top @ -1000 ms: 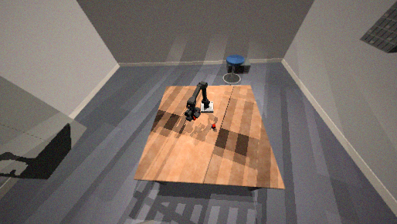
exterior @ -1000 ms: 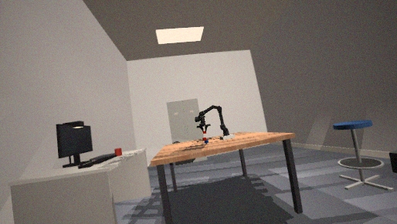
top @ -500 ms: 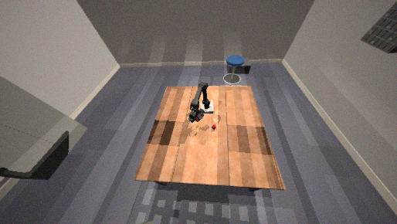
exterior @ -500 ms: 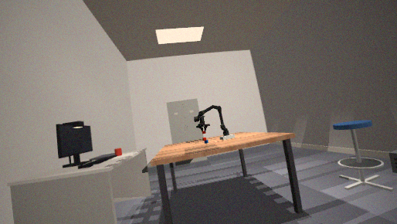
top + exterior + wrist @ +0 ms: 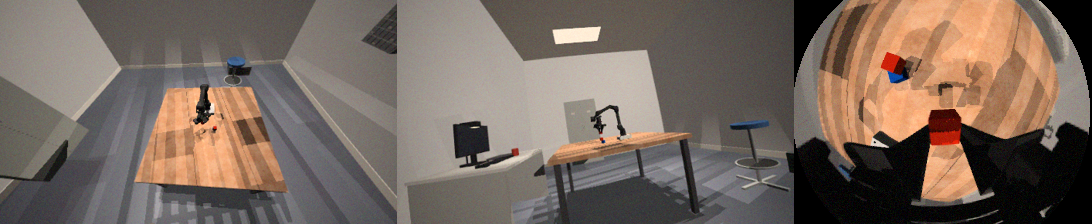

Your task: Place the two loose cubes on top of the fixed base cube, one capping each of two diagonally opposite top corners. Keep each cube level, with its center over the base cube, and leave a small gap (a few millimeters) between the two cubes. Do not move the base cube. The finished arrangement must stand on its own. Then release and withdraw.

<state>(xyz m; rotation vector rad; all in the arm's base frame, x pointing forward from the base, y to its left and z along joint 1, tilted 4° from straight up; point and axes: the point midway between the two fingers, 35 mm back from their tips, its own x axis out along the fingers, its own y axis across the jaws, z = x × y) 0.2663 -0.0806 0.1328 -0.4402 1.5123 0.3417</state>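
The blue cube lies 130 mm to the left of my gripper tip, 100 mm below it and 30 mm ahead of it.
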